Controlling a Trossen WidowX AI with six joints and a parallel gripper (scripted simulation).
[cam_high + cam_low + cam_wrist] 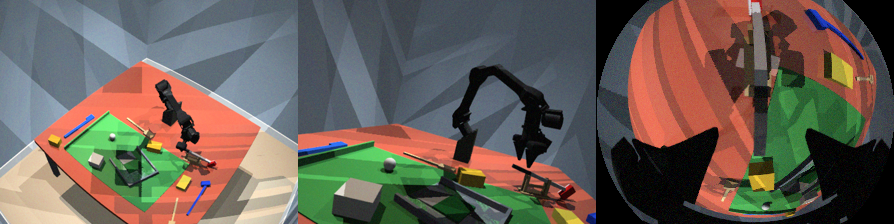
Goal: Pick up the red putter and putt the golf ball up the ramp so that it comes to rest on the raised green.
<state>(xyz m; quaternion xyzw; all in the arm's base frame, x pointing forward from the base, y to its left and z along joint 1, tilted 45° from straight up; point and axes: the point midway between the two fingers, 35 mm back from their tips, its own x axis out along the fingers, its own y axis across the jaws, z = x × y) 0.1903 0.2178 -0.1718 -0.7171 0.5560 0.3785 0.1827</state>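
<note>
My gripper tip is now 8 cm above the wooden stand, 7 cm to the right of it and 3 cm past it. Also, from my gripper tip: red putter (10 cm to the left, 5 cm below, 4 cm behind); white block (45 cm ahead, 35 cm to the right, 9 cm below); white golf ball (43 cm to the right, 23 cm ahead, 9 cm below).
</note>
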